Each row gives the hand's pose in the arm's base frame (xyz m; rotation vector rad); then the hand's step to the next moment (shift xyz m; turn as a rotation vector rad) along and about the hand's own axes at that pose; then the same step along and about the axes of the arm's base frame.
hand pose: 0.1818 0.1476 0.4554 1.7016 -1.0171 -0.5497
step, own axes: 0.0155 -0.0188 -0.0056 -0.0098 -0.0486 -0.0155
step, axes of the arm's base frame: 0.0194 -0.0079 -0.0136 0.0242 0.0218 -0.0404
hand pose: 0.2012 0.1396 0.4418 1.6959 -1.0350 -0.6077
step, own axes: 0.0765 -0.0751 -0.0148 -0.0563 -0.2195 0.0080
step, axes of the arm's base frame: 0.0764 -0.0496 -0.0584 0.0417 0.0701 -0.2116
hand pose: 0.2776 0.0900 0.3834 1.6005 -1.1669 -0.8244
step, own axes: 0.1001 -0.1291 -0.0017 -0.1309 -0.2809 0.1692
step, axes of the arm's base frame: 0.0723 -0.0832 -0.1205 -0.1081 0.0972 -0.3218
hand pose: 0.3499 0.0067 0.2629 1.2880 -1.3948 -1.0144
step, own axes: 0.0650 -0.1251 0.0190 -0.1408 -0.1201 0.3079
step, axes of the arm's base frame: 0.0077 -0.0778 -0.1188 -0.2771 0.1196 -0.1948
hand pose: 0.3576 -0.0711 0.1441 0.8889 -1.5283 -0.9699
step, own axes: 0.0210 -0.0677 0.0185 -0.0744 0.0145 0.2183
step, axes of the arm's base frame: -0.0185 -0.0433 -0.0561 -0.2048 0.1006 -0.0368
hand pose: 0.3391 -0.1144 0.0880 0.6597 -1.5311 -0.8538
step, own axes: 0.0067 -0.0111 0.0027 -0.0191 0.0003 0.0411
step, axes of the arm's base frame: -0.0043 -0.0113 -0.0053 -0.0380 0.0217 -0.0118
